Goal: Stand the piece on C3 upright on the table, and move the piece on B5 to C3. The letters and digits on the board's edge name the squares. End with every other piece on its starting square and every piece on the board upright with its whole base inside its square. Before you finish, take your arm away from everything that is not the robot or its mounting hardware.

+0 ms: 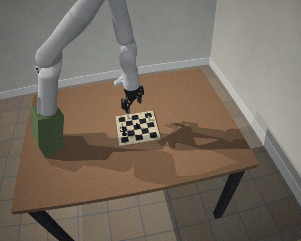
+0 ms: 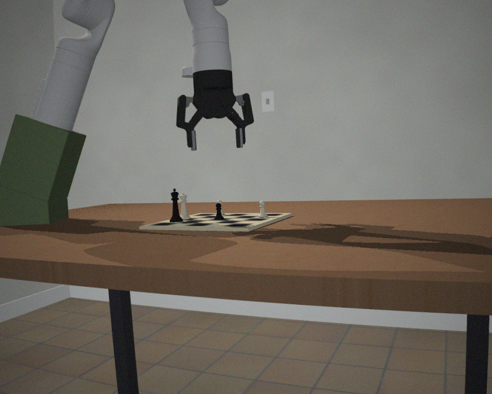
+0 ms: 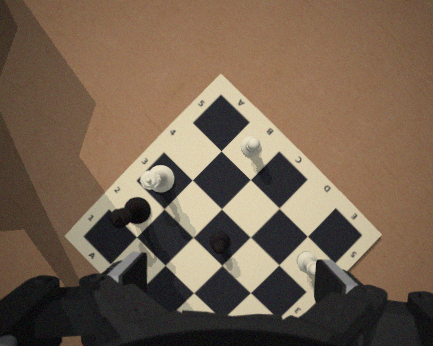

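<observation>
My gripper is now 1 cm to the left of the black pawn and 13 cm above it. Round my hand: tall white piece (8 cm behind, 11 cm below); chessboard (1 cm to the right, 14 cm below); black king (8 cm behind, 4 cm to the right, 11 cm below).
</observation>
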